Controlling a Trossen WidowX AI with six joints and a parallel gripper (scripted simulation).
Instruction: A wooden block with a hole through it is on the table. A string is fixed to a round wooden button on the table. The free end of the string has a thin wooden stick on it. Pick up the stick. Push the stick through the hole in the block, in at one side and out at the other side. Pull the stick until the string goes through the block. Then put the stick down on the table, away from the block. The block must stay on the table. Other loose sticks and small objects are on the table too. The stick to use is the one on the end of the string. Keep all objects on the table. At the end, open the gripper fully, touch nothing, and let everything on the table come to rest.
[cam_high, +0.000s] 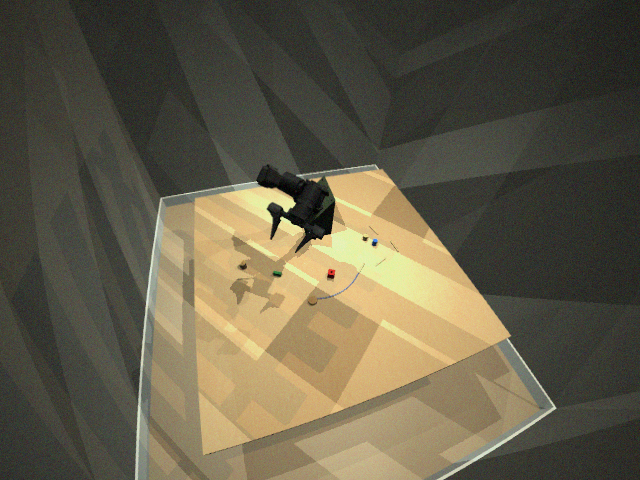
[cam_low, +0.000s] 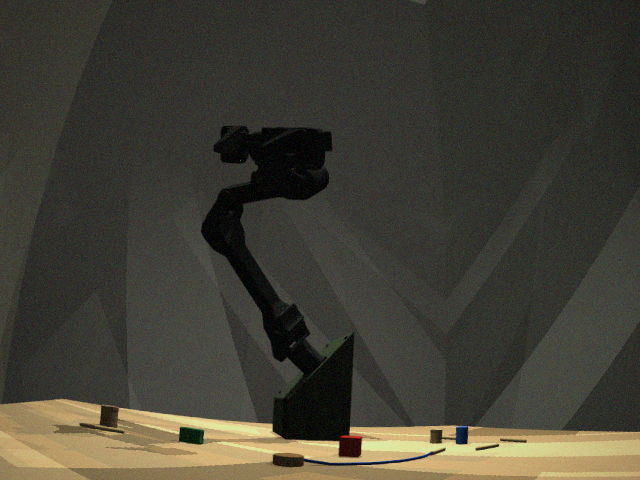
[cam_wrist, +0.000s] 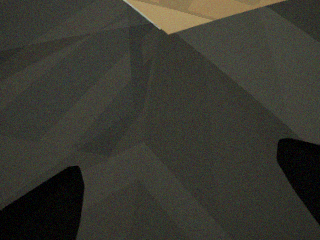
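The red block lies 140 mm behind my gripper tip, 210 mm to the left of it and 410 mm below it. Also, from my gripper tip: green block: 180 mm behind, 40 mm to the right, 410 mm below; thin stick: 150 mm behind, 360 mm to the left, 420 mm below; round wooden button: 20 mm behind, 110 mm to the left, 420 mm below.
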